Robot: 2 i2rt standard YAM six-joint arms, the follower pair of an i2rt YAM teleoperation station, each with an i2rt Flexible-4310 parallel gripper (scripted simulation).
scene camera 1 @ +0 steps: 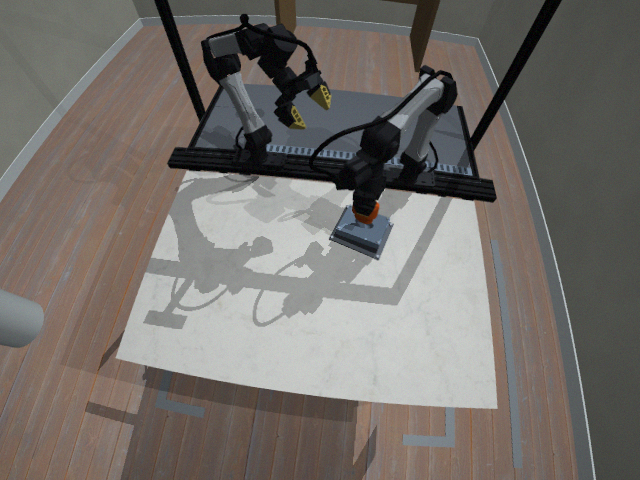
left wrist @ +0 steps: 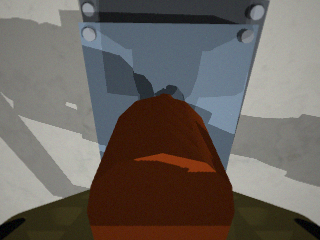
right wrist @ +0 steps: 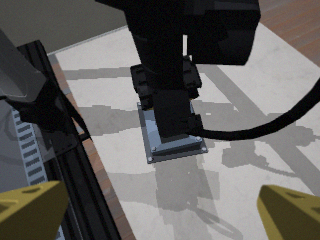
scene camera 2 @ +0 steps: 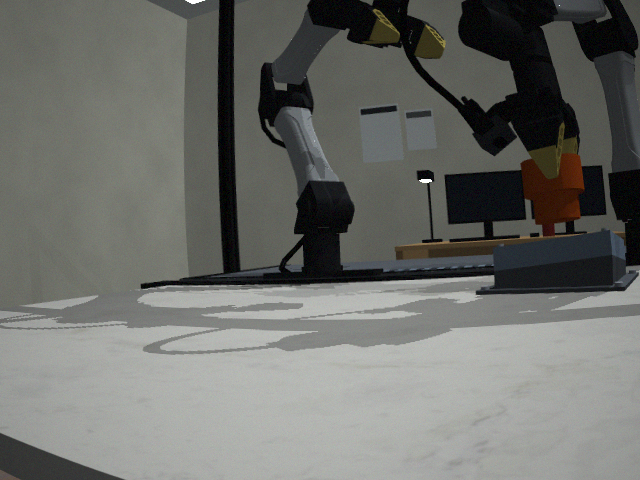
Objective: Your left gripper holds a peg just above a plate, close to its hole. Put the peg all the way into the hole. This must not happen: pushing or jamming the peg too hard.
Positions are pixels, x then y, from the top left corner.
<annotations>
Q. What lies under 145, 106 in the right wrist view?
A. My left gripper.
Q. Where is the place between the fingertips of my left gripper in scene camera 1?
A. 366, 210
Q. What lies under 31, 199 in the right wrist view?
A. My right gripper.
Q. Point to an orange stepped peg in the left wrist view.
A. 160, 167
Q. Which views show my right gripper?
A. Scene camera 1, the right wrist view and scene camera 2 only.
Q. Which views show my left gripper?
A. Scene camera 1, the left wrist view, the right wrist view and scene camera 2: all of them.
</annotations>
